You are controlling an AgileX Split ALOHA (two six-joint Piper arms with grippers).
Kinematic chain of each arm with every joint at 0, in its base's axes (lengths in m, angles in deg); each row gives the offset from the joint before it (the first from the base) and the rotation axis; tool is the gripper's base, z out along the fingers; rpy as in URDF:
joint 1: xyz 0 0 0.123 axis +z
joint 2: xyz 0 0 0 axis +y
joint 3: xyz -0.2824 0 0.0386 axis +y
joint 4: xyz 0.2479 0 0.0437 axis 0.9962 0 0.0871
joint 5: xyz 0 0 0 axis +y
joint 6: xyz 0.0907 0 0.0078 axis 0.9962 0 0.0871
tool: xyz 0 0 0 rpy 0 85 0
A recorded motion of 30 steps. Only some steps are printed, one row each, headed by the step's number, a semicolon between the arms.
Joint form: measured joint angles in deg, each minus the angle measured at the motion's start. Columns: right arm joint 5, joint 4, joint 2, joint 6, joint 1, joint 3; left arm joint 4, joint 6, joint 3, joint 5, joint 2, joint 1.
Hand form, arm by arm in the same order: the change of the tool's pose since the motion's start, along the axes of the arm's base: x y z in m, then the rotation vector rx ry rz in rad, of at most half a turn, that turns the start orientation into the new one. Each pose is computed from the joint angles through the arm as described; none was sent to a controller.
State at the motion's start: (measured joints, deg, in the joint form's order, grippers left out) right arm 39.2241 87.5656 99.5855 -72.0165 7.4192 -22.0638; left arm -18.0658 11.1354 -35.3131 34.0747 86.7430 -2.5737
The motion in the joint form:
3: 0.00 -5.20 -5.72 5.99 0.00 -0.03; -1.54 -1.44 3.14 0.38 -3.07 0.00
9: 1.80 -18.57 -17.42 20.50 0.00 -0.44; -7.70 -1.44 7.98 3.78 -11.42 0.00
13: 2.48 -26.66 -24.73 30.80 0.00 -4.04; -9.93 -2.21 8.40 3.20 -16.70 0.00
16: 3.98 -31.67 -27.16 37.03 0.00 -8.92; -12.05 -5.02 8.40 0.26 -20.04 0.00
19: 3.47 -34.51 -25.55 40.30 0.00 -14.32; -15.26 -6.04 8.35 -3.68 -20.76 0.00
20: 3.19 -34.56 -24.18 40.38 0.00 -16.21; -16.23 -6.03 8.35 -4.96 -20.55 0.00
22: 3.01 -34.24 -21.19 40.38 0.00 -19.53; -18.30 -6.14 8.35 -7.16 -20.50 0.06
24: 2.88 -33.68 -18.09 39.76 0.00 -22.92; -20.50 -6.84 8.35 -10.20 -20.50 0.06
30: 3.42 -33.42 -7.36 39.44 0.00 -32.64; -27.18 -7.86 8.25 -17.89 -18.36 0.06
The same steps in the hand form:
3: -0.0027 -0.0008 0.0181 -0.0043 -0.0354 0.0071; -0.0159 -0.0008 0.0008 -0.0241 0.0132 0.0423
9: -0.0149 -0.0037 0.0533 -0.0257 -0.0843 0.0366; -0.0459 -0.0064 0.0127 -0.1172 0.0121 0.1010
13: -0.0110 -0.0061 0.0854 -0.0517 -0.1651 0.0153; -0.0508 -0.0078 0.0285 -0.1558 -0.0771 0.1368
16: -0.0006 -0.0061 0.1105 -0.0619 -0.2178 0.0070; -0.0498 -0.0077 0.0407 -0.1945 -0.1689 0.2172
19: 0.0194 -0.0057 0.1264 -0.0822 -0.2595 -0.0125; -0.0444 -0.0075 0.0462 -0.2318 -0.2376 0.2905
20: 0.0281 -0.0049 0.1297 -0.0835 -0.2708 -0.0167; -0.0422 -0.0073 0.0465 -0.2393 -0.2534 0.3093
22: 0.0442 -0.0028 0.1328 -0.0798 -0.2777 -0.0226; -0.0388 -0.0067 0.0482 -0.2584 -0.2844 0.3495
24: 0.0608 -0.0004 0.1351 -0.0752 -0.2895 -0.0225; -0.0346 -0.0054 0.0507 -0.2790 -0.3260 0.4054
30: 0.1096 0.0067 0.1264 -0.0713 -0.2691 -0.0141; -0.0213 -0.0011 0.0502 -0.3227 -0.3946 0.5595

